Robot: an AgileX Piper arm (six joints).
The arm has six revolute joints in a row. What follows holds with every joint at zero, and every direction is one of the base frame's.
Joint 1 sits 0.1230 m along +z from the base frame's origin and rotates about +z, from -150.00 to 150.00 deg.
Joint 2 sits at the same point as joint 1 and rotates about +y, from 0.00 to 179.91 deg.
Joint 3 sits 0.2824 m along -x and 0.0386 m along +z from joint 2 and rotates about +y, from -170.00 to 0.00 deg.
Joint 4 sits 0.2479 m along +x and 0.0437 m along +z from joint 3 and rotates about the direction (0.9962, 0, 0.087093), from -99.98 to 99.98 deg.
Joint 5 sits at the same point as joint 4 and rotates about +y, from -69.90 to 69.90 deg.
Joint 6 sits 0.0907 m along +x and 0.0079 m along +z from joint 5 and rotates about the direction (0.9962, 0, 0.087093), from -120.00 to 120.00 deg.
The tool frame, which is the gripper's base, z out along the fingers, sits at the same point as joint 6; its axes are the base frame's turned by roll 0.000, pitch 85.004 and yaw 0.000 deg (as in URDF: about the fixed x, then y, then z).
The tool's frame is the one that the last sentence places.
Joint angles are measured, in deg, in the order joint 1, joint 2, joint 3, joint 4, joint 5, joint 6. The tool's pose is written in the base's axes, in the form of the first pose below.
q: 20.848, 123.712, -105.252, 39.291, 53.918, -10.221
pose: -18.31 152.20 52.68 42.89 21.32 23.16
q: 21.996, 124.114, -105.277, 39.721, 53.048, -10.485
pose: -19.32 151.77 53.18 42.65 22.25 22.90
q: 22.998, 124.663, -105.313, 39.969, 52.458, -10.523
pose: -20.08 151.83 53.53 42.44 23.05 22.51
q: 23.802, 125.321, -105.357, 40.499, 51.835, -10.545
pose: -20.31 151.92 54.15 42.31 23.75 22.04
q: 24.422, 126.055, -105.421, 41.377, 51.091, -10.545
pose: -19.90 151.92 55.08 42.27 24.34 21.55
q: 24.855, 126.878, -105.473, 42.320, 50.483, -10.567
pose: -19.26 152.11 56.03 42.29 24.80 20.98
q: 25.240, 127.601, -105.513, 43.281, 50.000, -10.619
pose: -18.65 152.30 57.02 42.28 25.22 20.47
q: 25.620, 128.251, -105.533, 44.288, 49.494, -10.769
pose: -18.10 152.37 58.01 42.26 25.63 20.02
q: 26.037, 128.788, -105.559, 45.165, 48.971, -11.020
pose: -17.84 152.28 58.82 42.21 26.04 19.66
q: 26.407, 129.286, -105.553, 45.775, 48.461, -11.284
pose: -17.73 152.24 59.28 42.17 26.39 19.30
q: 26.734, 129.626, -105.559, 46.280, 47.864, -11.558
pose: -17.65 151.96 59.60 42.14 26.69 19.06
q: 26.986, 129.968, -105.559, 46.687, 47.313, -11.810
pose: -17.54 151.75 59.79 42.14 26.93 18.82
